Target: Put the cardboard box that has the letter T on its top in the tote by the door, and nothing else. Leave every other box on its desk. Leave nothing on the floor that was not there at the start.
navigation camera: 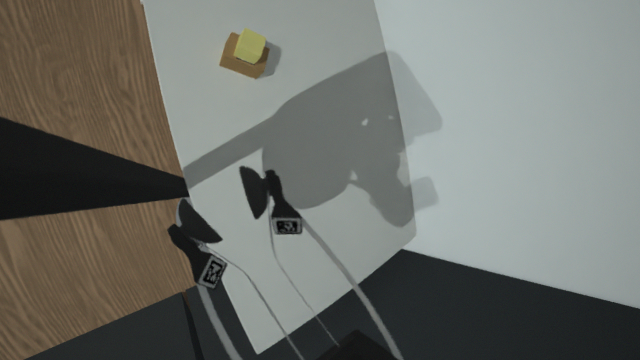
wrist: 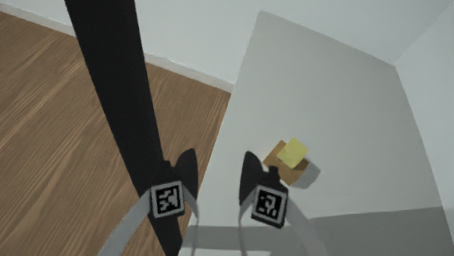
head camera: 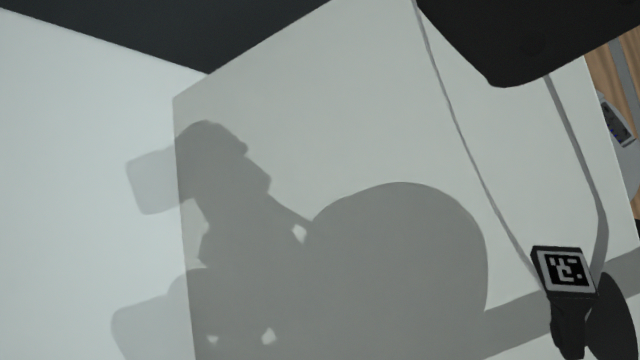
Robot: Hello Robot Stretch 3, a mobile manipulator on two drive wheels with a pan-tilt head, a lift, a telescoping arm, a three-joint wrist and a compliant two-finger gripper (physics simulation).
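Frame: origin at the robot's base, x right, y ahead, z up, level; millimetres.
Seen in the pictures: gripper, fingertip midpoint: (navigation camera: 215,186) (wrist: 218,168).
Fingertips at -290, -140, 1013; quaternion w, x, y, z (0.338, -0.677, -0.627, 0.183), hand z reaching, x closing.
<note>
Pixels of each thing's top centre, then the offset from my fingertips to it, as dx, dy, dz. Level surfaces: height alone.
- brown cardboard box at its top centre: (navigation camera: 248,51) (wrist: 289,158) -145, +254, -279
- white desk at its surface level: dz -329
- yellow block at its top centre: (navigation camera: 253,42) (wrist: 296,149) -149, +252, -241
- wooden floor at its surface level: dz -1049
A brown cardboard box (navigation camera: 231,59) (wrist: 291,175) sits on the white desk (head camera: 325,110) (navigation camera: 325,35) (wrist: 320,85). A yellow block (navigation camera: 250,46) (wrist: 292,153) rests on the box and covers much of its top; no letter can be seen. My gripper (navigation camera: 227,207) (wrist: 218,168) is open and empty, above the desk's long edge beside the floor. The box is apart from it, up and to the right of the fingers in the wrist view. In the head camera view one finger shows at the lower right. The tote does not show in these views.
My black mast (navigation camera: 75,175) (wrist: 112,75) stands beside the desk over the wooden floor (navigation camera: 75,75) (wrist: 45,90). White walls (head camera: 75,125) (navigation camera: 525,125) (wrist: 190,30) adjoin the desk. Part of my base (head camera: 631,170) shows at the right edge of the head view. My shadow falls across the desk.
</note>
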